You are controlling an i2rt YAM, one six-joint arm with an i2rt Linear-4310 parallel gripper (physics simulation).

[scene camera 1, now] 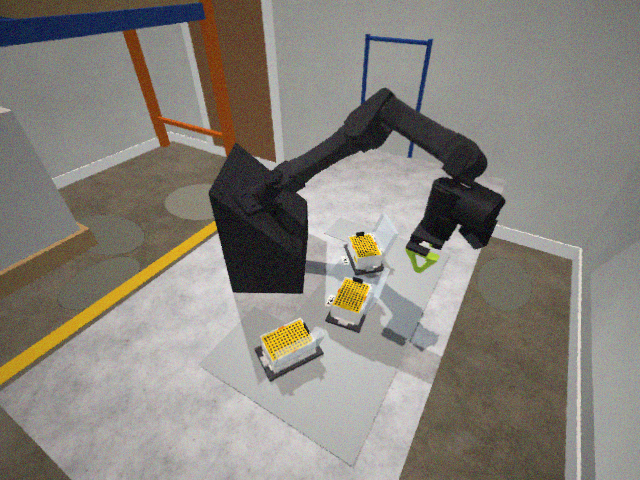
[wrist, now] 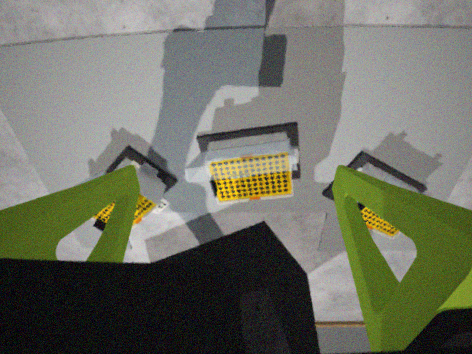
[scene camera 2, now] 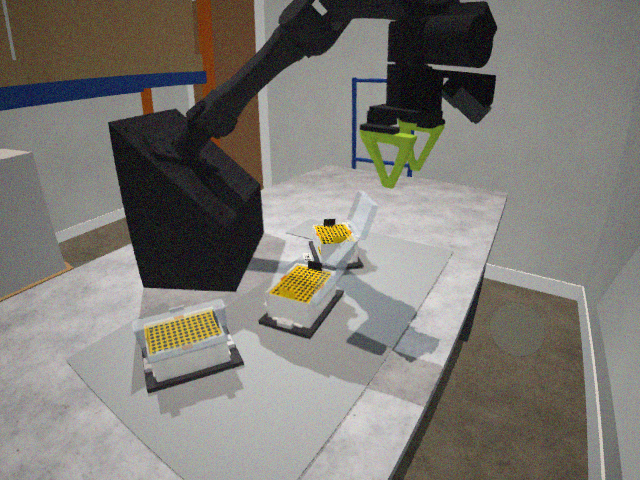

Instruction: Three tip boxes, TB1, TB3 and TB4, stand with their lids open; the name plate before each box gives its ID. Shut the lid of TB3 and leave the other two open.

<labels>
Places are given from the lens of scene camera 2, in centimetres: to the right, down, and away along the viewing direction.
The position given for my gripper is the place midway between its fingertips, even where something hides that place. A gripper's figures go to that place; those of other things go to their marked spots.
my gripper (scene camera 2: 402, 178): 11, -8, 48
clear lid (scene camera 2: 334, 267): 2, 4, 54
clear lid (scene camera 2: 181, 331): -18, 12, 43
grey mat (scene camera 2: 281, 407): -5, 23, 46
</labels>
